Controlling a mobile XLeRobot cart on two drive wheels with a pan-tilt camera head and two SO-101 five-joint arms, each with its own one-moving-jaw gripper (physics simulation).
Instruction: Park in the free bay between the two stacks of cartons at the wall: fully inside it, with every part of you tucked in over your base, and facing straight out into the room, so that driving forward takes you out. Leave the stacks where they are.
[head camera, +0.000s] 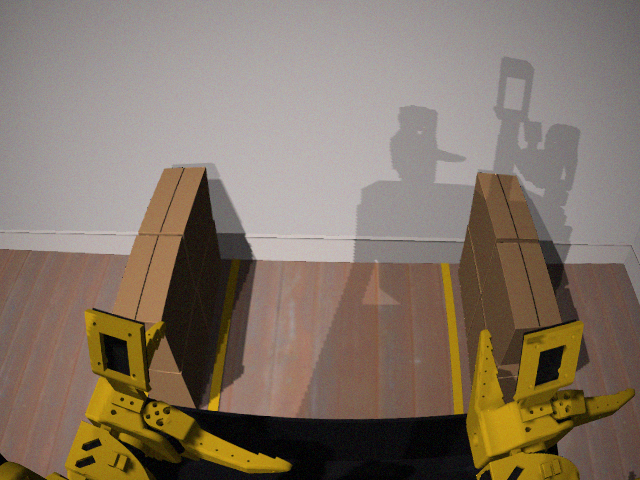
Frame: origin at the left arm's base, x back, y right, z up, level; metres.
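Seen in the pictures: left hand at its tool point: (488, 335); right hand at its tool point: (164, 328).
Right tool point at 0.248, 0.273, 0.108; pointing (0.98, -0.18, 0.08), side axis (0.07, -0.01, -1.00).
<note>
Offsets run from my right tool point to a thing's middle, as dx, dy, dz. "spot": to the spot under its first point. Level surfaces: height alone.
The left stack of cartons @[spot: +0.622, +0.235, -0.523] (173, 248) and the right stack of cartons (509, 248) stand upright against the wall. Between them lies the bay floor @[dz -0.883] (289, 330), edged by a left yellow line (225, 330) and a right yellow line (451, 330). My black base (330, 439) shows at the bottom centre, its edge crossing the near part of both lines in the picture. My right gripper (225, 396) is wide open at the left, overlapping the left stack's near end. My left gripper (558, 362) is wide open at the right, one jaw up, the other pointing outward past the base.
The grey wall (289, 103) with its white skirting @[spot: +0.959, -0.022, -0.833] (305, 248) closes the far side of the bay, and a room corner shows at the far right. Shadows of my body and arms fall on the wall and floor. Both stacks' near lower ends are partly hidden by my arms.
</note>
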